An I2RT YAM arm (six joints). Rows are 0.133 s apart.
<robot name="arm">
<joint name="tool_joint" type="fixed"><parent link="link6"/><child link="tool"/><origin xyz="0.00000 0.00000 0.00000" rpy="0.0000 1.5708 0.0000"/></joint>
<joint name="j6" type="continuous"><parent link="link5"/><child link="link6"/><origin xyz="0.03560 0.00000 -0.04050"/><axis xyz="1 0 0"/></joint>
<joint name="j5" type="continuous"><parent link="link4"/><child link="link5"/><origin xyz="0.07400 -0.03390 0.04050"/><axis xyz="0 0 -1"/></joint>
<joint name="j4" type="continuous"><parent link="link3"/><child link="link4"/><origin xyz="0.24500 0.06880 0.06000"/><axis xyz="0 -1 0"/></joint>
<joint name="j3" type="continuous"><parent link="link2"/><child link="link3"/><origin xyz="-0.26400 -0.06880 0.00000"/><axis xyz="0 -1 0"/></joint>
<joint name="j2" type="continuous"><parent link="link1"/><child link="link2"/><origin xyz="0.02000 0.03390 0.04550"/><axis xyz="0 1 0"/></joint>
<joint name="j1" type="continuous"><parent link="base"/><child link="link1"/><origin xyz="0.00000 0.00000 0.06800"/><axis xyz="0 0 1"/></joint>
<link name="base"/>
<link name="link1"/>
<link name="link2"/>
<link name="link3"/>
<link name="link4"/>
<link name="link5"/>
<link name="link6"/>
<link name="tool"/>
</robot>
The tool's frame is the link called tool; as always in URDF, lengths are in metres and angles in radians. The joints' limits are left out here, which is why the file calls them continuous.
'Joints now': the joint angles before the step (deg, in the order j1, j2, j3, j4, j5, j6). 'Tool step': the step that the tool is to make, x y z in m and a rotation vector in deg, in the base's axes. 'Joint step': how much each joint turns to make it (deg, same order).
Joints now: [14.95 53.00 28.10 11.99 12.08 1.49]
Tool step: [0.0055 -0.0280 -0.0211 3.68 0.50 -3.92]
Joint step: [-8.46 1.91 -4.12 5.79 -5.26 2.63]
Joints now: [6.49 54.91 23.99 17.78 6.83 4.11]
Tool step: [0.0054 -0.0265 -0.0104 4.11 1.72 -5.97]
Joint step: [-7.42 2.58 -0.65 1.35 -2.43 3.73]
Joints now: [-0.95 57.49 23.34 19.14 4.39 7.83]
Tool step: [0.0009 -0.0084 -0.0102 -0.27 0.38 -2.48]
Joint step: [-2.10 1.83 -1.60 3.07 0.44 -0.17]
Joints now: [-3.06 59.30 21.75 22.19 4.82 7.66]
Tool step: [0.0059 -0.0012 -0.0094 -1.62 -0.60 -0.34]
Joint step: [-0.13 3.73 -1.14 5.69 0.62 -1.48]
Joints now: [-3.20 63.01 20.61 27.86 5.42 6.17]
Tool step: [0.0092 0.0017 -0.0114 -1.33 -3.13 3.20]
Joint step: [0.12 6.22 -1.65 11.19 -2.74 -1.82]
